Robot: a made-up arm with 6 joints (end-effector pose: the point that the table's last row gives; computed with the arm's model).
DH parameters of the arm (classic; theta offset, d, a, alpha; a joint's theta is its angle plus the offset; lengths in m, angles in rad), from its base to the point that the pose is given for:
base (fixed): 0 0 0 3.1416
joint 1: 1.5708 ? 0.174 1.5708
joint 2: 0 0.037 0.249 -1.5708
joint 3: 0 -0.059 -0.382 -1.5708
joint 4: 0 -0.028 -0.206 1.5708
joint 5: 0 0.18 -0.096 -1.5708
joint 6: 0 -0.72 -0.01 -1.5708
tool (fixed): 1.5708 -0.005 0 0
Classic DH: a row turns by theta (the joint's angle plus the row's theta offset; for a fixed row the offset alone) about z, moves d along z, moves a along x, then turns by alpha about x.
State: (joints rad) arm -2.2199 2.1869 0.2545 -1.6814 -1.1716 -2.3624
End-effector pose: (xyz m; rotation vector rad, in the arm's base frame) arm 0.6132 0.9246 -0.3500 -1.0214 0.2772 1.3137
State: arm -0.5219 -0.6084 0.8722 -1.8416 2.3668 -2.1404
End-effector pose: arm 0.1829 0.2010 -0.3732 -1.3997 1.0034 2.0114
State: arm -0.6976 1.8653 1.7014 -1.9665 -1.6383 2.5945
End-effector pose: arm 0.8672 -0.6549 -0.3381 -0.9792 0.8891 -0.9845
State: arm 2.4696 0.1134 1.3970 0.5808 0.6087 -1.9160
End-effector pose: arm -0.9147 0.6118 -0.0048 1.1057 1.1885 1.6832
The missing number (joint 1, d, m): -0.108
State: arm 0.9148 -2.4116 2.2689 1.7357 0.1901 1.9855
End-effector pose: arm 0.1888 0.5421 0.7793 -0.6050 -0.9691 1.0275
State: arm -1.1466 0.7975 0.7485 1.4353 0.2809 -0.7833
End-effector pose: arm 0.7942 0.4500 -0.3696 -0.1428 0.2805 0.3761
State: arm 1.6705 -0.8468 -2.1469 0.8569 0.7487 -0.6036
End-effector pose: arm 0.0822 0.3934 0.0103 -0.0633 0.3085 -0.0610
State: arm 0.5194 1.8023 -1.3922 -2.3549 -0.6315 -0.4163
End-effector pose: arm -0.3411 -0.8604 0.2297 -1.3330 0.2156 -1.4948
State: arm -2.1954 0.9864 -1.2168 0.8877 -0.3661 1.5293
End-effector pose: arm -0.2855 -0.5468 0.3219 0.9575 -2.2035 1.2944
